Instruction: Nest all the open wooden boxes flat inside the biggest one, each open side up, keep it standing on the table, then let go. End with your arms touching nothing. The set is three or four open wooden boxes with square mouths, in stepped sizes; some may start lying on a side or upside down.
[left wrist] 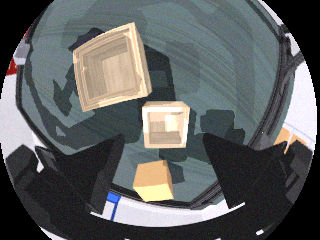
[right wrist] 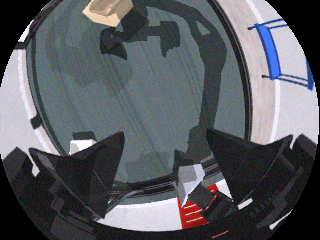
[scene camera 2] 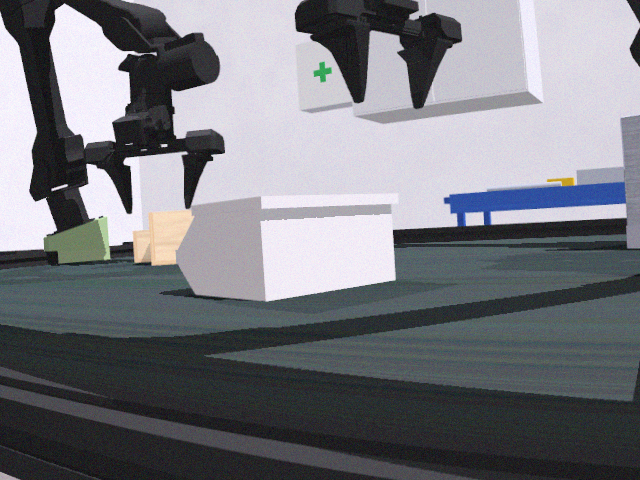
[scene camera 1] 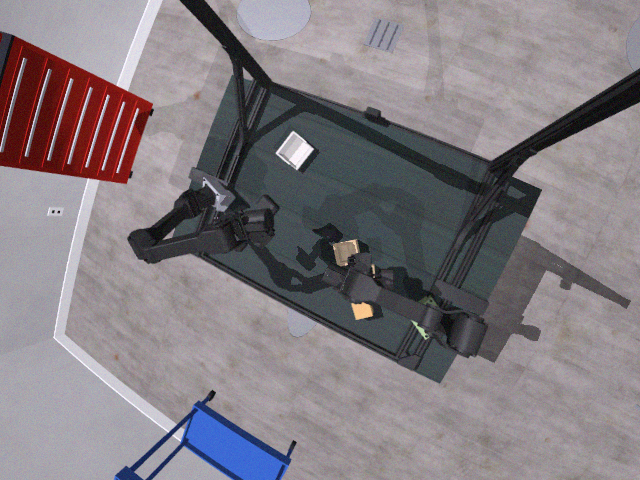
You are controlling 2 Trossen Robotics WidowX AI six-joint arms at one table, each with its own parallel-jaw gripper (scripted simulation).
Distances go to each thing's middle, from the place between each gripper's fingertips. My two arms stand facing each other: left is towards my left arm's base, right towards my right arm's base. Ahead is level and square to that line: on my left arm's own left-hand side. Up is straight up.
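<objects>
The orange block point(left wrist: 153, 182) is 50 mm to the left of my left hand, 110 mm ahead of it and 70 mm below it, and going by their middles it's the nearest to my left hand of the things named here. Then there's the white bin point(scene camera 2: 265, 248), which counted from that same left hand is 70 mm below, 260 mm behind and 430 mm to the right.
As for my right hand, the orange block is 110 mm ahead of it, 410 mm to the left of it and 160 mm below it. The white bin is 60 mm to the right of my right hand, 160 mm below it and 260 mm behind it; by its middle, the bin is nearer to my right hand than to my left hand.
</objects>
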